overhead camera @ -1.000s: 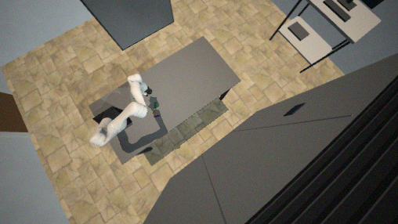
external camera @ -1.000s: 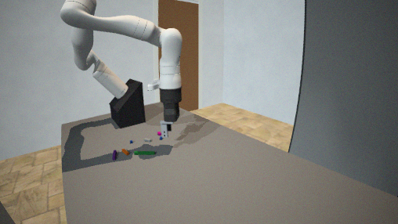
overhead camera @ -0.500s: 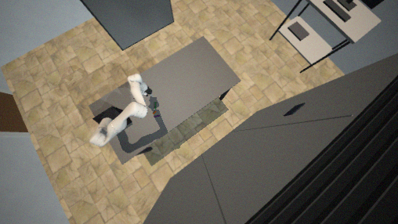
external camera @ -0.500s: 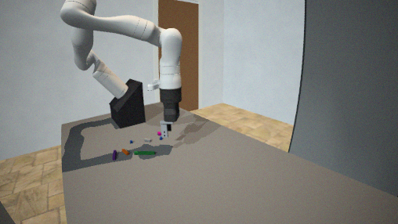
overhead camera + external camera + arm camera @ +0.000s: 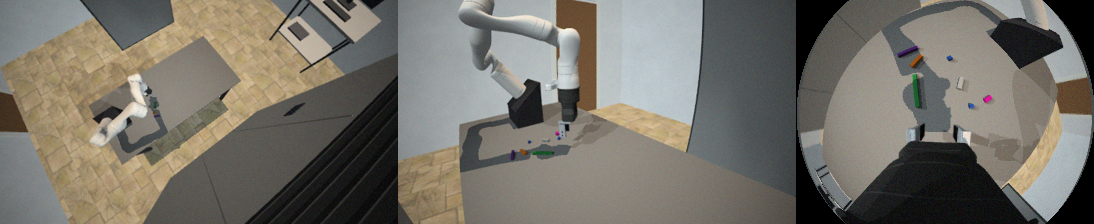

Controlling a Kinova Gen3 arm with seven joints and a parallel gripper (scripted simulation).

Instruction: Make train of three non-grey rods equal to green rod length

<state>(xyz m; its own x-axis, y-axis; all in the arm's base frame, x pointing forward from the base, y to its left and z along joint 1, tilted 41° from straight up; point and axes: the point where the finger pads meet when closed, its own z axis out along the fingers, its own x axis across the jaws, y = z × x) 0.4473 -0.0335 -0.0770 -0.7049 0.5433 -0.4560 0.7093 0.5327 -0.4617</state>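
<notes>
Right now my hand is 13 cm past the magenta rod, 3 cm to the right of it and 8 cm above it. Round my hand: orange rod (7 cm behind, 16 cm to the right, 8 cm below); green rod (2 cm behind, 10 cm to the right, 8 cm below); grey rod (10 cm behind, 4 cm to the right, 8 cm below).
</notes>
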